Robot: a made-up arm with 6 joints. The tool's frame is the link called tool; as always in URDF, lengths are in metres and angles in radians.
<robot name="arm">
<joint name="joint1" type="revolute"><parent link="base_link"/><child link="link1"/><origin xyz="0.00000 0.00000 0.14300" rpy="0.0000 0.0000 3.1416"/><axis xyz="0 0 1"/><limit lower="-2.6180" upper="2.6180"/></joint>
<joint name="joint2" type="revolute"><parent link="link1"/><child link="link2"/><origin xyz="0.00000 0.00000 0.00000" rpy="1.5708 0.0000 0.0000"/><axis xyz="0 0 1"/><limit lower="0.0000" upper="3.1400"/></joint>
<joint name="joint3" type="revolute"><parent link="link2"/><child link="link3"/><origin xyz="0.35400 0.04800 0.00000" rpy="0.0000 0.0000 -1.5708"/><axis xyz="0 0 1"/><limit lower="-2.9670" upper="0.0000"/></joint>
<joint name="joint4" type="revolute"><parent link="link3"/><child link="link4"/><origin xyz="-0.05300 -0.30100 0.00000" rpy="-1.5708 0.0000 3.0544"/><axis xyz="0 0 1"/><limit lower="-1.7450" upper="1.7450"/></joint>
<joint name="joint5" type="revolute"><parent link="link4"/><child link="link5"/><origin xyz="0.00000 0.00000 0.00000" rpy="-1.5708 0.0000 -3.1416"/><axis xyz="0 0 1"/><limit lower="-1.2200" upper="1.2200"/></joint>
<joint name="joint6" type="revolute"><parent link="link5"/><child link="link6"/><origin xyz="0.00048 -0.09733 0.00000" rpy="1.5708 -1.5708 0.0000"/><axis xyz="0 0 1"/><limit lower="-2.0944" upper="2.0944"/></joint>
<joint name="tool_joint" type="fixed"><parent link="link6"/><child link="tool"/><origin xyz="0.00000 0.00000 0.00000" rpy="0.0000 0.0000 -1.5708"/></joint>
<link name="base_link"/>
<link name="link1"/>
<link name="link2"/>
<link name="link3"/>
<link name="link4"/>
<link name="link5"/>
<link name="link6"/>
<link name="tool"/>
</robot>
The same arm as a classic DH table. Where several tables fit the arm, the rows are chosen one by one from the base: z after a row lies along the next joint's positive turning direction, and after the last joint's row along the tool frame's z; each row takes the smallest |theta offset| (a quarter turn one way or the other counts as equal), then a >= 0, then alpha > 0; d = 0 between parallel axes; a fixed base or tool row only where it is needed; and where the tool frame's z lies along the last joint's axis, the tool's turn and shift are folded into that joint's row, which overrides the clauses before.
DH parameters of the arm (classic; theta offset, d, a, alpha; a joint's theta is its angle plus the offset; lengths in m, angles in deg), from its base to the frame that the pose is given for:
joint1: 0.00 0.1430 0.0000 -90.00
joint2: 7.72 0.0000 -0.3572 0.00
joint3: 77.28 0.0000 -0.0266 90.00
joint4: 0.00 0.3045 0.0000 -90.00
joint5: 0.00 0.0000 0.0005 90.00
joint6: 0.00 0.0973 0.0000 0.00
Joint limits (deg, base to tool): -150.00..150.00 0.00..179.91 -170.00..0.00 -99.98..99.98 -69.90..69.90 -120.00..120.00

